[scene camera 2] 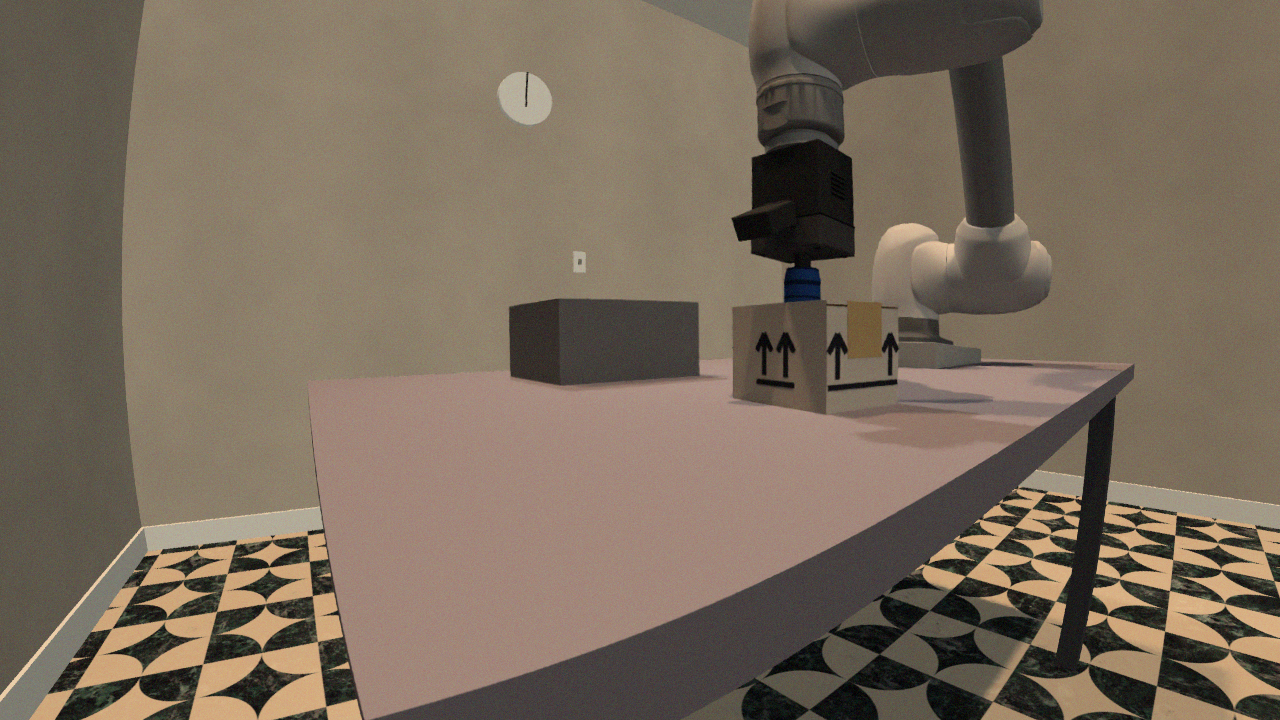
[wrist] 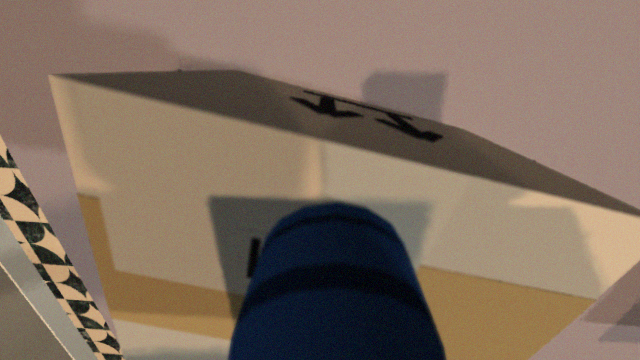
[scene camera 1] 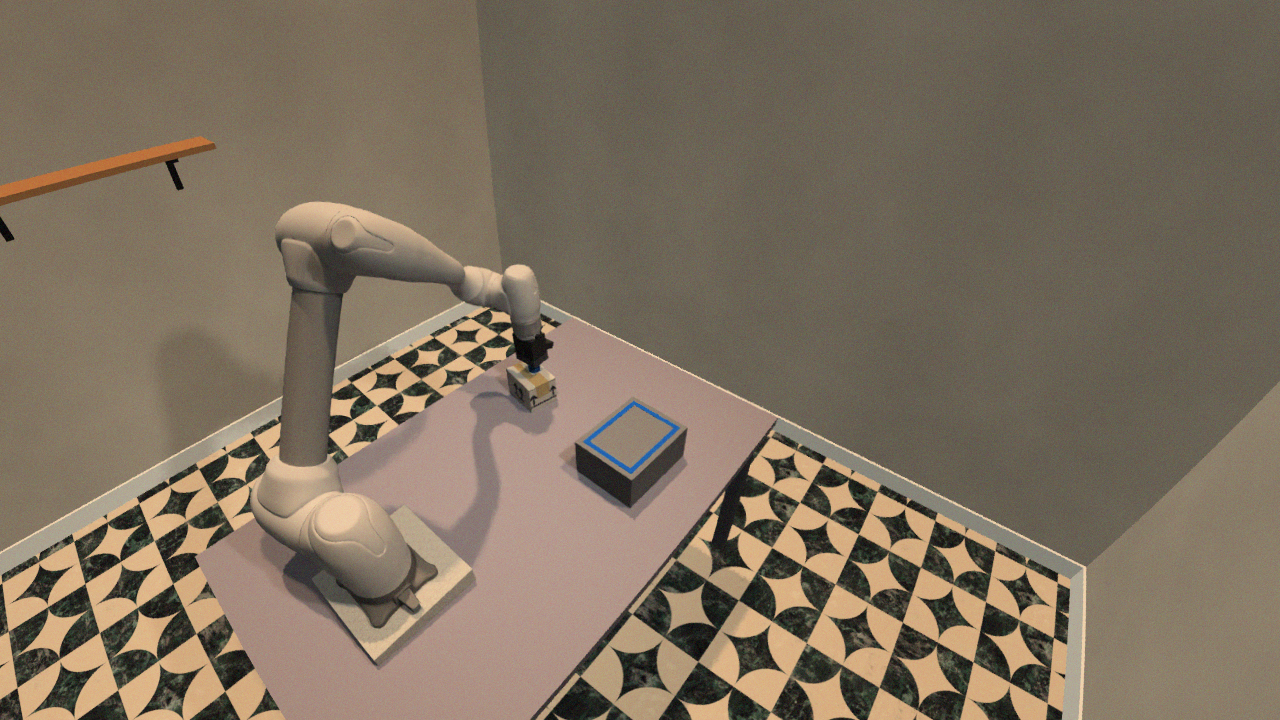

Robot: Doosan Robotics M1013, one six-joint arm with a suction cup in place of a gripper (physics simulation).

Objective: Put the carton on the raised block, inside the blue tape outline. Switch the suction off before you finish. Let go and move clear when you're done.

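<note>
The carton, pale with tan tape and black arrows, stands upright on the table, at its far end in scene camera 1. My suction cup, blue, is down on the carton's top face and appears to touch it. Whether the suction holds cannot be seen. The raised block is dark grey and stands apart from the carton, to its right in scene camera 1 and to its left in scene camera 2. The blue tape outline runs around the block's top.
The arm's base plate sits on the pinkish table, to the lower left in scene camera 1. A wooden rail is on the wall. The table's edge runs close behind the carton in scene camera 1.
</note>
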